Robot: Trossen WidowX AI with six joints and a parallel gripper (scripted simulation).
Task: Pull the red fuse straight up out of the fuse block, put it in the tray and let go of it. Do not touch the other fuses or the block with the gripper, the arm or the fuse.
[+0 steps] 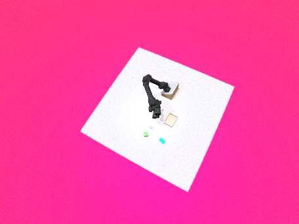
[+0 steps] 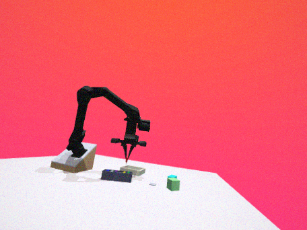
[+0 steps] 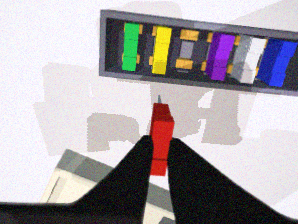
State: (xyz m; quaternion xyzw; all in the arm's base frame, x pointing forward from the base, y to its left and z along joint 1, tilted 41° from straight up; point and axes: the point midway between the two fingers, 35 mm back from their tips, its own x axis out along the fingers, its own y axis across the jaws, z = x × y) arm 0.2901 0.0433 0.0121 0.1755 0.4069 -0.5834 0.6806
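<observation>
Now: the beige tray 150 mm to the left of my gripper tip, 100 mm below it and 20 mm behind it. Round my gripper tip: green fuse: 70 mm below, 30 mm ahead, 20 mm to the right; then yellow fuse: 70 mm below, 30 mm to the right, 10 mm ahead; then red fuse: 10 mm below.
</observation>
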